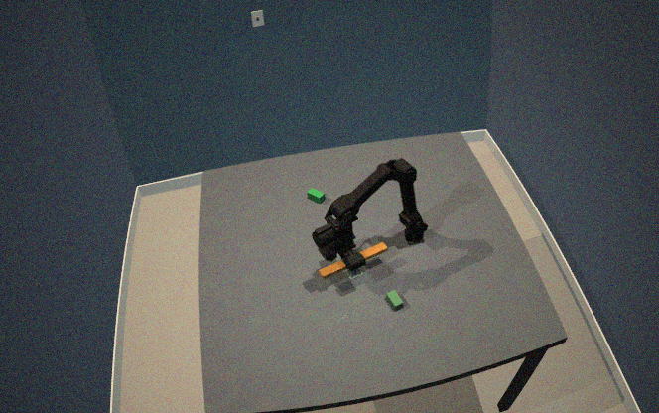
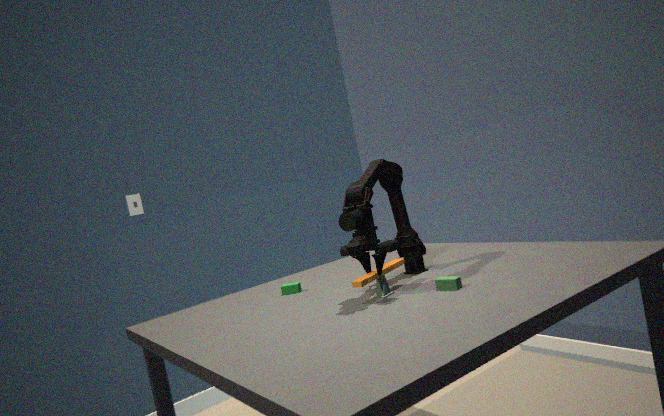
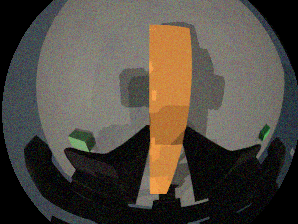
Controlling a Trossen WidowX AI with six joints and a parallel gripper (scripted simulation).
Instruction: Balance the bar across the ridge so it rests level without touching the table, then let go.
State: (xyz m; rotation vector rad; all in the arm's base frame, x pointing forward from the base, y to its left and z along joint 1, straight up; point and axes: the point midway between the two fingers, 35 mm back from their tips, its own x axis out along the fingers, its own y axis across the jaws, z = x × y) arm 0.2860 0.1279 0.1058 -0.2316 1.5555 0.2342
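The bar lies 30 mm behind my gripper tip and 10 mm to the right of it.
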